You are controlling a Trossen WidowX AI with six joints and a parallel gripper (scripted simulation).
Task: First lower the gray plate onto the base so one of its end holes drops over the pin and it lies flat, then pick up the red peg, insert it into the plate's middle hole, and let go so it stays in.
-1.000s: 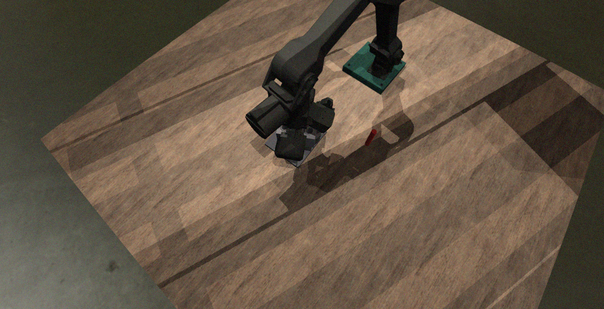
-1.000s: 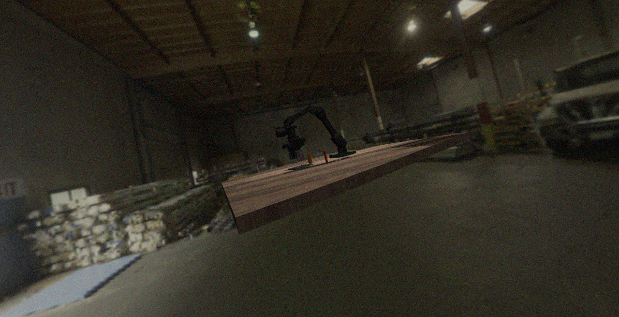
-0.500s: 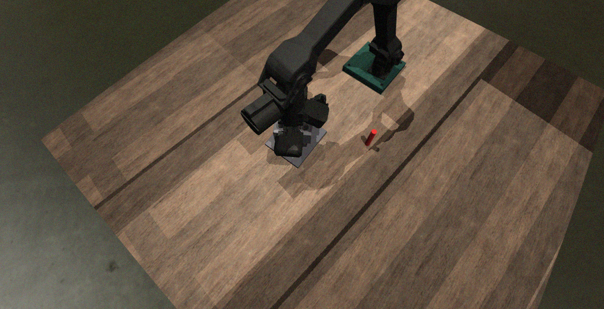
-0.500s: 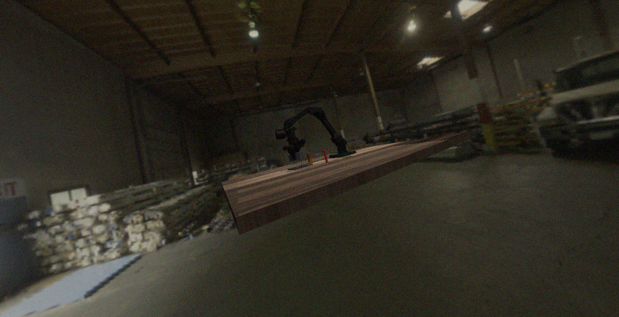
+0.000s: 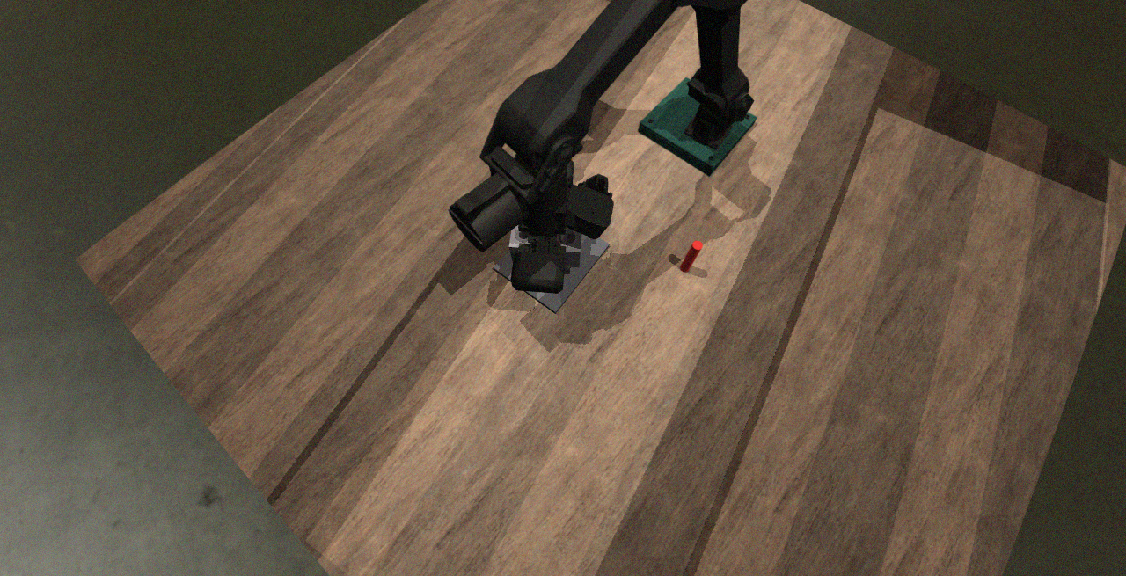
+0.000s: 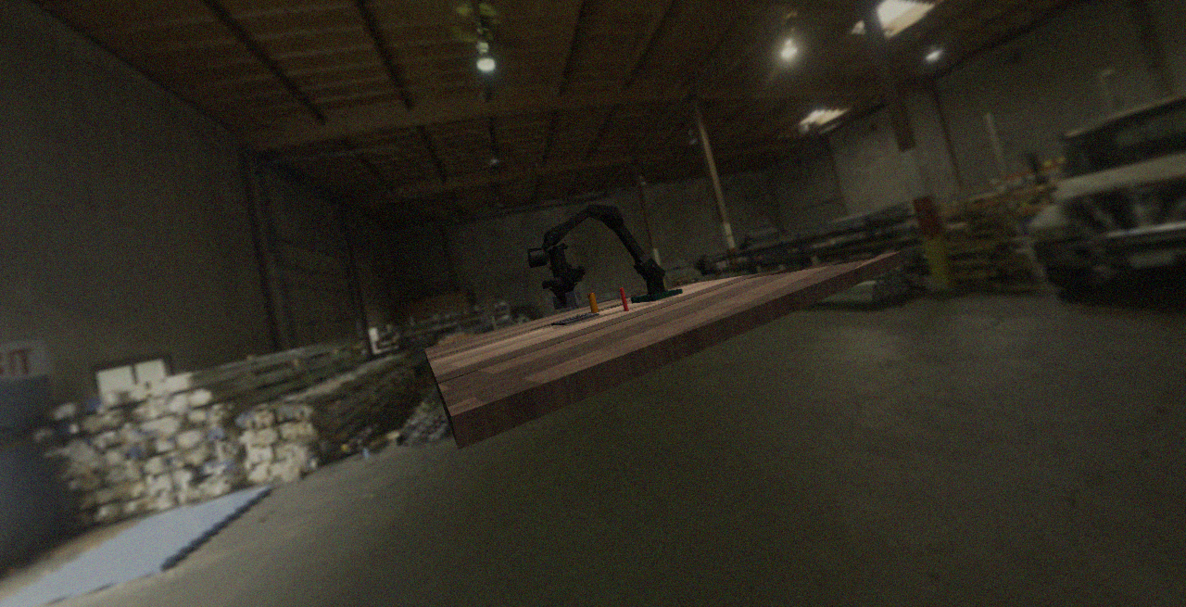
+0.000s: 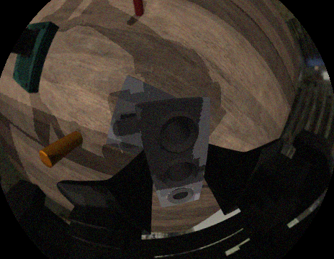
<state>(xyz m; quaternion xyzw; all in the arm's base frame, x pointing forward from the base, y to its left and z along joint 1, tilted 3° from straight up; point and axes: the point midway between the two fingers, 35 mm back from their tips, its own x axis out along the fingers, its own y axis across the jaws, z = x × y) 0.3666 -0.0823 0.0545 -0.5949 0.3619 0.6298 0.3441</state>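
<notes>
Now: the gray base 20 mm behind my gripper tip, 10 mm to the left of it and 50 mm below it. From my gripper tip the other things lie so: red peg: 120 mm behind, 170 mm to the left, 20 mm below; gray plate: 30 mm above; orange cylinder: 160 mm behind, 80 mm to the right, 20 mm below.
</notes>
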